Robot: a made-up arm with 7 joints.
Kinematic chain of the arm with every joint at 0, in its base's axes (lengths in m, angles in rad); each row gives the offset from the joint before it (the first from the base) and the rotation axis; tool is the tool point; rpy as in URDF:
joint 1: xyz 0 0 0.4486 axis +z
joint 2: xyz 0 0 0 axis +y
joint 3: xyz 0 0 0.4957 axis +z
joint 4: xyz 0.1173 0 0 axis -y
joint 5: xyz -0.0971 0 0.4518 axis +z
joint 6: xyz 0 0 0 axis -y
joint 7: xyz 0.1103 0 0 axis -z
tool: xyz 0 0 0 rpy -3.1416 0 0
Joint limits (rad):
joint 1: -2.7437..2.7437
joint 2: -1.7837..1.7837
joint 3: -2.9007..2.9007
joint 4: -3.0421..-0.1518
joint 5: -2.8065..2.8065
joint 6: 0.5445..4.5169
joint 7: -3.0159..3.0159
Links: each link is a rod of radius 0.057 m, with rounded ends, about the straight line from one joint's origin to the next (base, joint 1, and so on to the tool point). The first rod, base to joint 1, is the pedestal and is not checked.
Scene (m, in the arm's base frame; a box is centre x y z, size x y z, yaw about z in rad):
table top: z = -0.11
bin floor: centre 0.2 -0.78 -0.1 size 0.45 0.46 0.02 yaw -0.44
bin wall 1: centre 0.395 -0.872 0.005 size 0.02 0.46 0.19 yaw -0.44
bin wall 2: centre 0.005 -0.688 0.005 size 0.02 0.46 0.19 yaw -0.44
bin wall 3: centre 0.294 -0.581 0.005 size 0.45 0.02 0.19 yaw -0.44
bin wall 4: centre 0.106 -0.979 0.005 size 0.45 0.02 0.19 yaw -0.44
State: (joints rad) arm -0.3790 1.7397 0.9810 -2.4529 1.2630 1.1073 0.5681
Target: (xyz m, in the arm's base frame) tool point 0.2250 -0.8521 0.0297
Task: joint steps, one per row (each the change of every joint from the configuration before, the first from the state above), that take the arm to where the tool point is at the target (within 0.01 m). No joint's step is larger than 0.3 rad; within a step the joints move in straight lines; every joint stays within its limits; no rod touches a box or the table.
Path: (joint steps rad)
1: -0.1437 -0.2730 -0.0570 0.1990 -0.0305 0.0261 -0.1768
2: -0.1437 -0.2730 -0.0571 0.1990 -0.0306 0.0260 -0.1767
3: -0.1437 -0.2729 -0.0570 0.1991 -0.0305 0.0261 -0.1768
4: -0.2582 0.0165 -0.1651 0.1027 0.0405 0.0328 0.1768
5: -0.2582 0.0165 -0.1650 0.1028 0.0405 0.0327 0.1767
6: -0.2582 0.0165 -0.1651 0.1028 0.0405 0.0328 0.1768
7: 0.0285 0.1911 -0.0228 0.1400 0.0113 0.0353 0.0000
8: 0.0286 0.1910 -0.0228 0.1401 0.0113 0.0352 0.0000

